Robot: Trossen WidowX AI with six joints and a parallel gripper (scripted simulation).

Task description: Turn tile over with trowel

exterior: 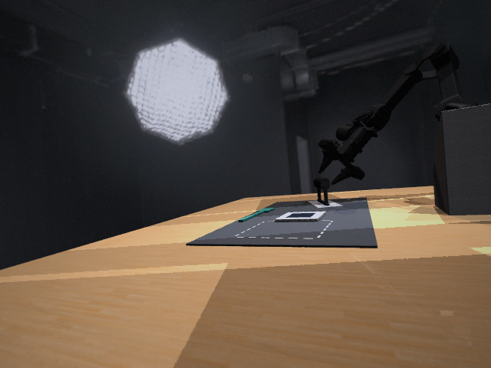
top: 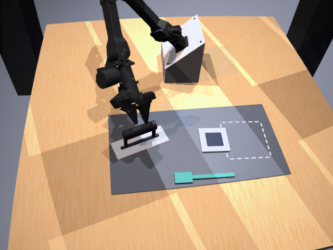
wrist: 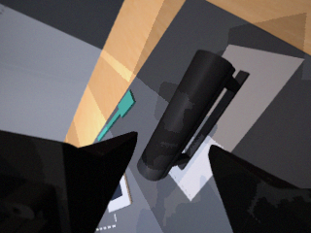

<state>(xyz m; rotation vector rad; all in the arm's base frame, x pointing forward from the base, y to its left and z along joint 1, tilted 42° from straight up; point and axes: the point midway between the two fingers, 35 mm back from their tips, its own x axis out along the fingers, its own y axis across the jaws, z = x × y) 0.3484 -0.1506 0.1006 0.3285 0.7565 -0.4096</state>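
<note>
Right now the dark mat is 30 mm ahead of my gripper tip, 200 mm to the left of it and 100 mm below it. From my gripper tip the other things lie so: tile (20 mm ahead, 270 mm to the left, 80 mm below); teal trowel (170 mm ahead, 190 mm to the left, 80 mm below).
</note>
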